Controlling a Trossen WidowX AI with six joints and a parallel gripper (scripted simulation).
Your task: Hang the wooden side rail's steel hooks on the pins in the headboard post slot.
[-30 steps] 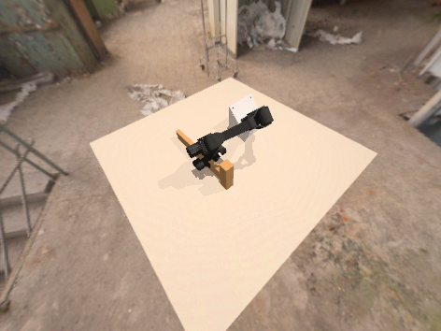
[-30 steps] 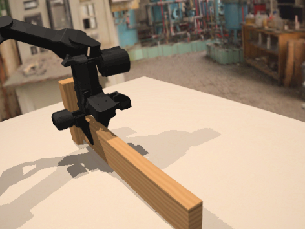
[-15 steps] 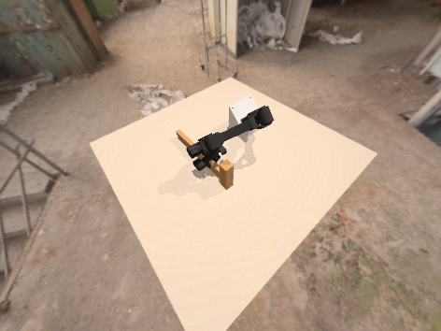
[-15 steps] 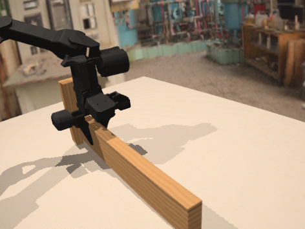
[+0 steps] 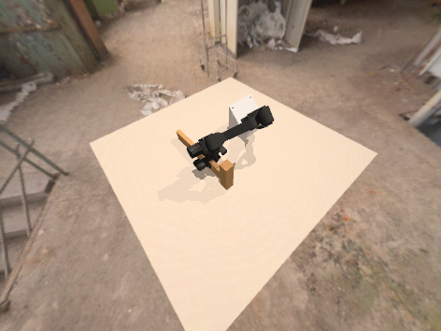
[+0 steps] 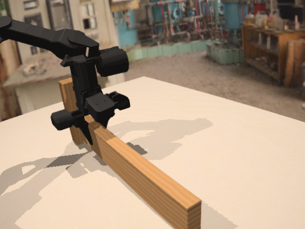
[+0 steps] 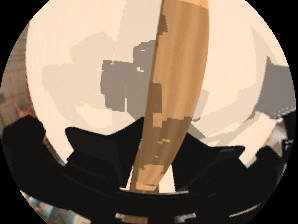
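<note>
Right now the headboard post is 120 mm to the left of my gripper tip and 40 mm above it.
</note>
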